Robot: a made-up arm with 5 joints.
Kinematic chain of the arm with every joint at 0, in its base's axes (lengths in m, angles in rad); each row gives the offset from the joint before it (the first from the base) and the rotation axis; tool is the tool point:
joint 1: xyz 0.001 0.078 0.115 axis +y
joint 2: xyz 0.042 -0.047 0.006 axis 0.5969 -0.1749 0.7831
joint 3: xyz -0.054 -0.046 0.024 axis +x
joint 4: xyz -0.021 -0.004 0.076 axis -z
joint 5: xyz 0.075 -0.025 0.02 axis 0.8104 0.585 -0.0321
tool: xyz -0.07 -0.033 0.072
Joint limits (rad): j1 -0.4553..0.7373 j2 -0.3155..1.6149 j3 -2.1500..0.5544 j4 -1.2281..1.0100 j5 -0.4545..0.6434
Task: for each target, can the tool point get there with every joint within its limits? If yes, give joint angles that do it. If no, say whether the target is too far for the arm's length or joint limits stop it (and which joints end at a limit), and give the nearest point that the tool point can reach.
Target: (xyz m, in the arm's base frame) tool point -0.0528 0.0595 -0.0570
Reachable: no: joint limits stop it (at a limit: joint 1, joint 3, joint 4, joint 5) | nearest point -0.0752 0.0369 0.0361 | short by 0.098 m
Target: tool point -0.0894 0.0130 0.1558
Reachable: yes | joints -0.1174 1.3400 -1.8657 -0.5650 -0.2000
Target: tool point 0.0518 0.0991 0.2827
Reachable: yes | joints 0.5735 0.1404 -1.3188 0.3204 0.5208
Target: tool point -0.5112 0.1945 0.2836
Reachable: no: too far | nearest point -0.1693 0.0728 0.2732 | short by 0.363 m
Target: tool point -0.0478 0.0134 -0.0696
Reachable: no: joint limits stop it (at a limit: joint 1, joint 2, joint 3, joint 4, joint 5) | nearest point -0.0552 -0.0073 0.0241 | short by 0.096 m
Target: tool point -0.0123 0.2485 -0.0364
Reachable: no: joint limits stop it (at a limit: joint 1, joint 2, joint 3, joint 4) | nearest point -0.0287 0.1748 0.0560 | short by 0.119 m
